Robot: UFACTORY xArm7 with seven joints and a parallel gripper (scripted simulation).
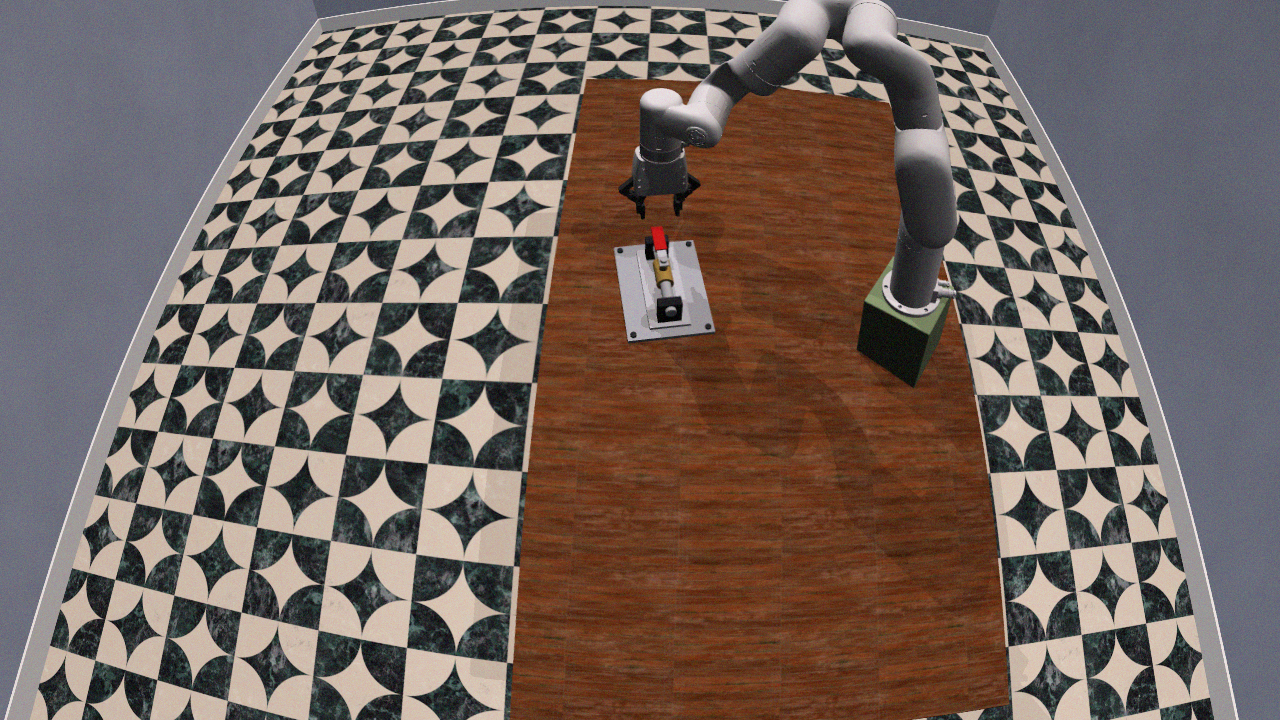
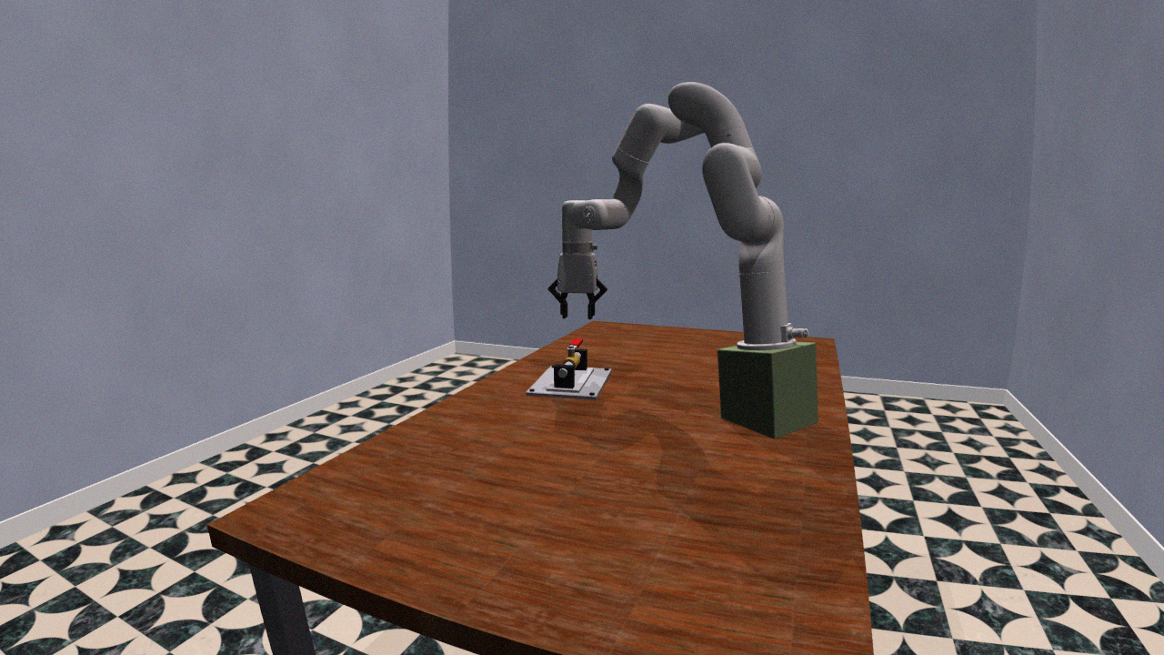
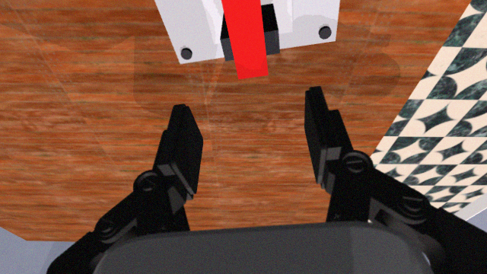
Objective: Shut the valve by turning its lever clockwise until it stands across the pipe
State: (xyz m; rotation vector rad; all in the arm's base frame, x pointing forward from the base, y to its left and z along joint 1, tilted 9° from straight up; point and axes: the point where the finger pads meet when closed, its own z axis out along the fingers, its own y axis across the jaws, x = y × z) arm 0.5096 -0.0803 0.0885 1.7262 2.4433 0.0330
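Now: the red lever 8 cm below my hand, 4 cm to the left of it and 1 cm behind it.
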